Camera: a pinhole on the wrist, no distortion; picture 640 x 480 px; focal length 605.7 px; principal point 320.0 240.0 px. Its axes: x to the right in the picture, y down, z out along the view. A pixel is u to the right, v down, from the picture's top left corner.
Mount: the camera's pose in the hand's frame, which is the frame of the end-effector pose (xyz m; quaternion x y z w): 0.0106 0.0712 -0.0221 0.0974 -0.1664 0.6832 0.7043
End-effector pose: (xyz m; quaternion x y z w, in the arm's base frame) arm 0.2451 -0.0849 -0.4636 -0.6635 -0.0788 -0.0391 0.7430
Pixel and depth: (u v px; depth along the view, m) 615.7 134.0 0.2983
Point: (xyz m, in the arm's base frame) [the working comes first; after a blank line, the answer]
In the camera's frame: 0.1456 -0.0522 0.2983

0.2737 0.2376 -0.5179
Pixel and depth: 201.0 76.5 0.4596
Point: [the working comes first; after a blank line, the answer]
In the camera's frame: -0.0903 -0.1241 0.4596

0.2751 0.2757 -0.2257
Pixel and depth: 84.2 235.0 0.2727
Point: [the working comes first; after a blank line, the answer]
In the camera's frame: -0.1062 -0.0023 0.2727

0.1962 0.0896 -0.3213
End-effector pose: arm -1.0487 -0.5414 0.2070 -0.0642 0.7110 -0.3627 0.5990
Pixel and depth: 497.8 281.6 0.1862
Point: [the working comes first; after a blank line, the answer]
In the camera's frame: 0.0547 0.0128 0.1862

-0.8723 -0.5650 0.1877
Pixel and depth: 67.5 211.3 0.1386
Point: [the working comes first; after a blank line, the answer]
In the camera's frame: -0.0578 -0.0066 0.1386

-0.9840 -0.6046 0.2232
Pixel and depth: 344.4 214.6 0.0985
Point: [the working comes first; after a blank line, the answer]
In the camera's frame: 0.0040 -0.0041 0.0985

-0.9730 -0.5468 0.1788
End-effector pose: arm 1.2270 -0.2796 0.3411 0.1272 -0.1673 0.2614 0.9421
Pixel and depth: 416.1 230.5 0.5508
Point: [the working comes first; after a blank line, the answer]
In the camera's frame: 0.0874 -0.0086 0.5508

1.0948 -0.5065 0.7947
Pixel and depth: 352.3 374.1 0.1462
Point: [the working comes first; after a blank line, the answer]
In the camera's frame: 0.0078 0.0324 0.1462

1.1552 -0.3108 0.4345
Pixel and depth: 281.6 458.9 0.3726
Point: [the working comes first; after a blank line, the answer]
In the camera's frame: -0.0236 0.1347 0.3726

1.0645 -0.5176 0.5426
